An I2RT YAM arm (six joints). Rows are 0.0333 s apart.
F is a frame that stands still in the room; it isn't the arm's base.
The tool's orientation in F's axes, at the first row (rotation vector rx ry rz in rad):
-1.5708 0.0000 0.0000
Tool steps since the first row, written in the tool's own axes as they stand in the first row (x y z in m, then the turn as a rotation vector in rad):
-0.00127 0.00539 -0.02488 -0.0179 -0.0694 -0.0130
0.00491 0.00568 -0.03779 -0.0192 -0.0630 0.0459
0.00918 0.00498 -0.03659 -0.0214 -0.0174 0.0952
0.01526 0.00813 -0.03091 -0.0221 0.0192 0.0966
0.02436 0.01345 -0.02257 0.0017 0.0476 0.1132
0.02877 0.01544 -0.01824 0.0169 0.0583 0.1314
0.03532 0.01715 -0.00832 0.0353 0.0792 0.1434
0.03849 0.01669 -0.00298 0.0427 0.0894 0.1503
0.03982 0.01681 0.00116 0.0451 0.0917 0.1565
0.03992 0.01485 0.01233 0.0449 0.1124 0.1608
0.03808 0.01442 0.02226 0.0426 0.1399 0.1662
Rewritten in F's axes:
-0.00127 -0.02488 -0.00539 -0.0179 -0.0130 0.0694
0.00491 -0.03779 -0.00568 -0.0192 0.0459 0.0630
0.00918 -0.03659 -0.00498 -0.0214 0.0952 0.0174
0.01526 -0.03091 -0.00813 -0.0221 0.0966 -0.0192
0.02436 -0.02257 -0.01345 0.0017 0.1132 -0.0476
0.02877 -0.01824 -0.01544 0.0169 0.1314 -0.0583
0.03532 -0.00832 -0.01715 0.0353 0.1434 -0.0792
0.03849 -0.00298 -0.01669 0.0427 0.1503 -0.0894
0.03982 0.00116 -0.01681 0.0451 0.1565 -0.0917
0.03992 0.01233 -0.01485 0.0449 0.1608 -0.1124
0.03808 0.02226 -0.01442 0.0426 0.1662 -0.1399

